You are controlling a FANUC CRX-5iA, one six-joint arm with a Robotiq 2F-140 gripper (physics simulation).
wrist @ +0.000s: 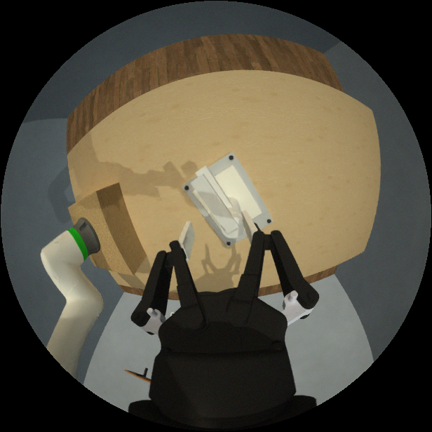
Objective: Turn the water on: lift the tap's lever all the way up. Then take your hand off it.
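Note:
The pale tap stands on a grey base plate [251, 188] with dark bolts at its corners, near the middle of the table. Its long, flat, light lever [214, 206] lies diagonally over the plate, and its near end is close to the fingers. How far up the lever is tilted is hard to tell from this angle. My gripper [217, 223] is open with nothing held. Its right fingertip is beside the near end of the tap, overlapping it in view; its left fingertip is apart from the tap, over the table. Whether the right fingertip touches the tap cannot be told.
The light wooden table [310, 150] has a dark wood edge behind. A tan block [107, 230] stands at the left, with a white arm part with a green ring [67, 270] beside it. Shadows fall left of the tap and in front of it.

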